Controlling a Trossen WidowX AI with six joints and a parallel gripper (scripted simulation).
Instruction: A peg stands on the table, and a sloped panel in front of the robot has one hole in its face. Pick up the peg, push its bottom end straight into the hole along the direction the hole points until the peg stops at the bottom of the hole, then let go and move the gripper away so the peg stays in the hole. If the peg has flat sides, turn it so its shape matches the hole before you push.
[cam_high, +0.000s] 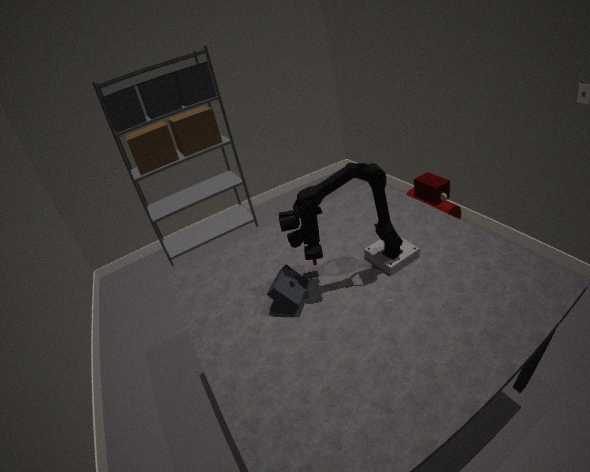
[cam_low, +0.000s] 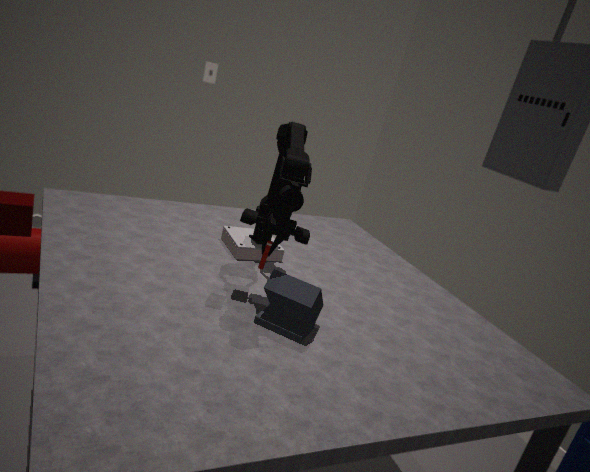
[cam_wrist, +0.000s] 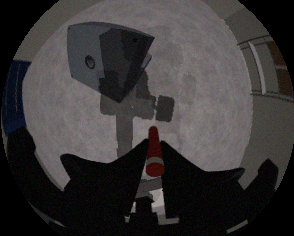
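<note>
Now: gripper tip 15 cm short of the panel block, 5 cm above it and 1 cm to the right of it. The rest, counted from my gripper tip: red peg 2 cm above.
</note>
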